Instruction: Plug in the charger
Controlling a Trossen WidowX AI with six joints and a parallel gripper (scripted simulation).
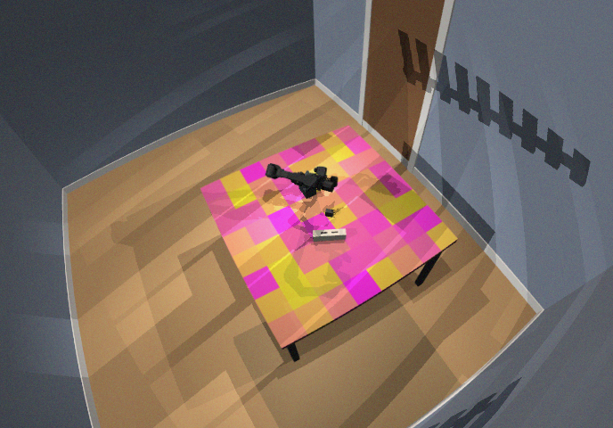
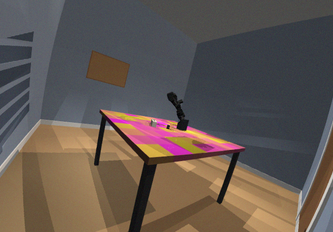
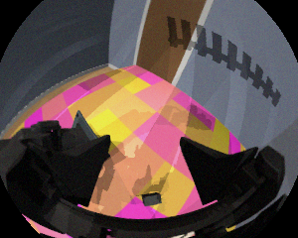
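My gripper tip is now 20 cm above the charger, 12 cm short of it and 4 cm to the left of it.
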